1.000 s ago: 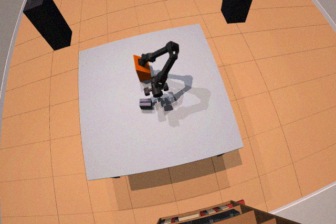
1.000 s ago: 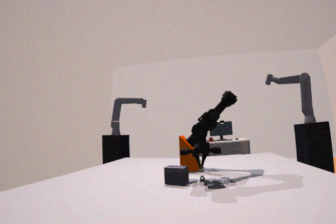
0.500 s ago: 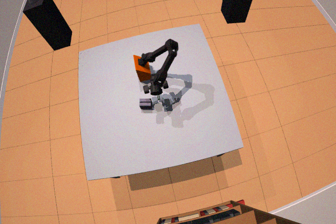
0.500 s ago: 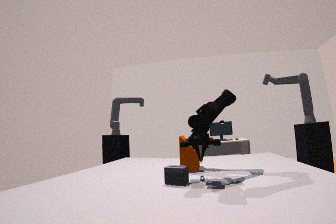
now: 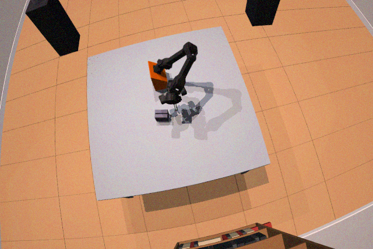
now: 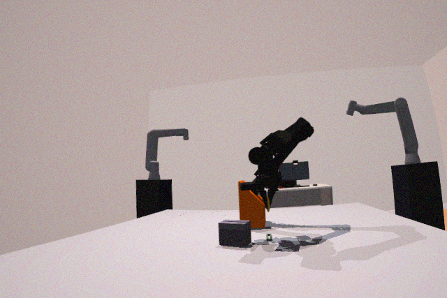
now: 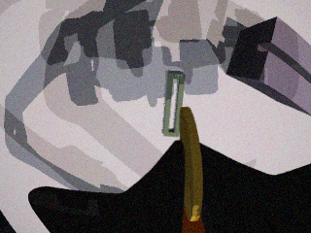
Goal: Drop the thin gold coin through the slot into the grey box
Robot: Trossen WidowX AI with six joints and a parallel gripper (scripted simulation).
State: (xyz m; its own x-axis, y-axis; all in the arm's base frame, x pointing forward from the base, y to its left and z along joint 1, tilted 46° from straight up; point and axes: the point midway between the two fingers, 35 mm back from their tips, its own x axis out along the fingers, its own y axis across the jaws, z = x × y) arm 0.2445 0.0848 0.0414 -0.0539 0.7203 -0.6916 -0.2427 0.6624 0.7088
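The gold coin is 20 mm above my gripper tip.
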